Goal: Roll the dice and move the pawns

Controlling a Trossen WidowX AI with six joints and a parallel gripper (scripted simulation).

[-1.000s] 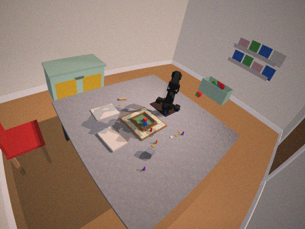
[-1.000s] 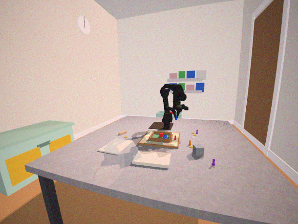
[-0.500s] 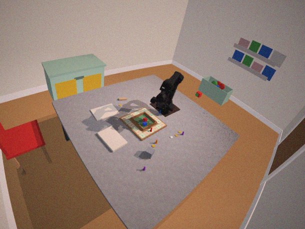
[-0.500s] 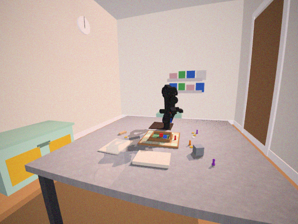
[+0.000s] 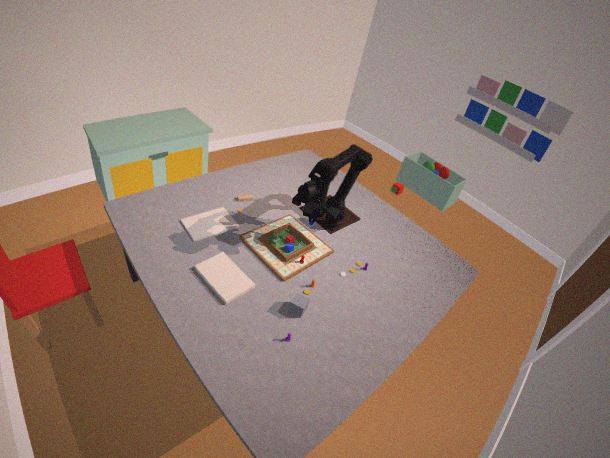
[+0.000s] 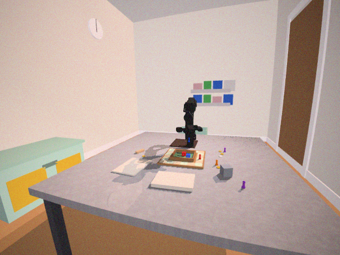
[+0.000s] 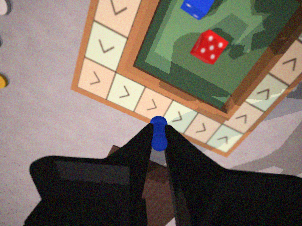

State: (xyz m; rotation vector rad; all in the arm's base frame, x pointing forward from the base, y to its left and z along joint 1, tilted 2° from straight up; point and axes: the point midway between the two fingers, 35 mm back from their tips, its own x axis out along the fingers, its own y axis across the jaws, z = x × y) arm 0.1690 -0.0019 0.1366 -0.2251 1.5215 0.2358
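Right now the green tray is 90 mm below my gripper tip, 90 mm ahead of it and 30 mm to the right of it. The rest, counted from my gripper tip: red pawn (130 mm ahead, 80 mm to the left, 70 mm below); blue pawn (10 mm above); grey cube (300 mm ahead, 220 mm to the left, 70 mm below).
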